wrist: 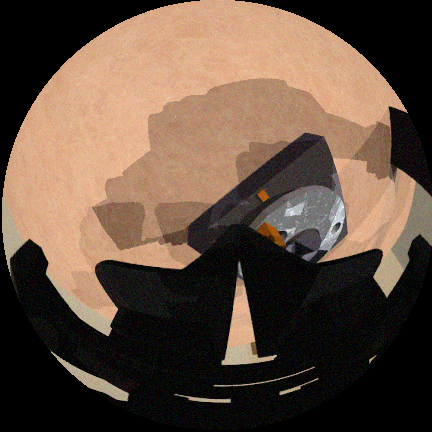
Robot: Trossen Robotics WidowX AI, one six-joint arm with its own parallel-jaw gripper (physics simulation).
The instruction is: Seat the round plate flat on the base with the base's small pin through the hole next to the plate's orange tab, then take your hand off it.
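Places are measured from the arm's base along level axes (x left, y down, z back), in millimetres.
Where they show: gripper, between the fingertips: (237, 230).
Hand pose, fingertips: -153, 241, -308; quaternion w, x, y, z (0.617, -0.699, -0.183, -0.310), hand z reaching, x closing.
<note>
Things, the pixels of their top centre, and the offset from my fingertips, as dx, dy, dz. "pt": a spot on its surface instead. Level surfaces: height alone.
- round grey plate, centre of its top: (310, 265) +57, -21, +18
- dark square base, a spot on its surface: (315, 162) pt +13, +9, +69
- small orange mark, a spot on its surface: (263, 195) pt +0, +7, +26
- light wood-coloured table top, height of its surface: dy +33
The round grey plate (312, 215) lies over the dark square base (315, 162), right of the middle of the wrist view. Its orange tab (270, 234) is at its left side, with a dark hole partly showing just right of the tab. A small orange mark (263, 195) is on the base beyond the plate's rim. The base's small pin cannot be made out, and I cannot tell whether the plate lies fully flat. My gripper (237, 230) is shut and empty. Its fingertips overlap the plate's near left part in view and hide it; contact is unclear.
The base stands on a light wood-coloured table top (100, 115). A broad shadow of the arm falls across the table behind and left of the base. A black object (412, 147) shows at the right edge of the view.
</note>
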